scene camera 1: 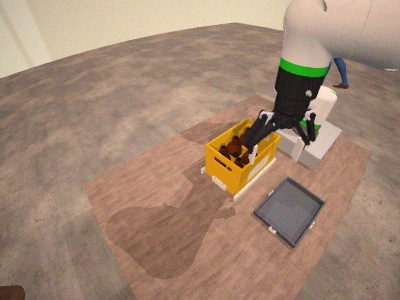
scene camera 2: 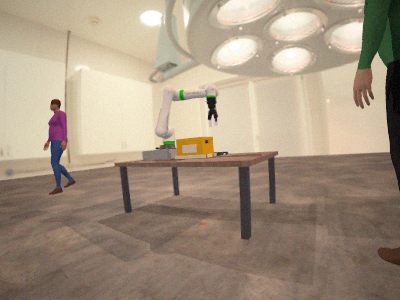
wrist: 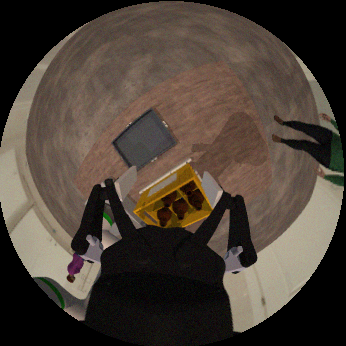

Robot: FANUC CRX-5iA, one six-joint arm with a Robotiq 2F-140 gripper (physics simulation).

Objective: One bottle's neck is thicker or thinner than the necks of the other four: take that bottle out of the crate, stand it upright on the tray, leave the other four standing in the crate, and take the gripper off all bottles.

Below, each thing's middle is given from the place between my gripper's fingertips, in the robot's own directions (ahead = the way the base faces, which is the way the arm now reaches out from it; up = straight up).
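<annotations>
Dark grey tray (scene camera 1: 289, 211): my hand 26 cm above it, 12 cm to the right of it, 9 cm past it.
</annotations>
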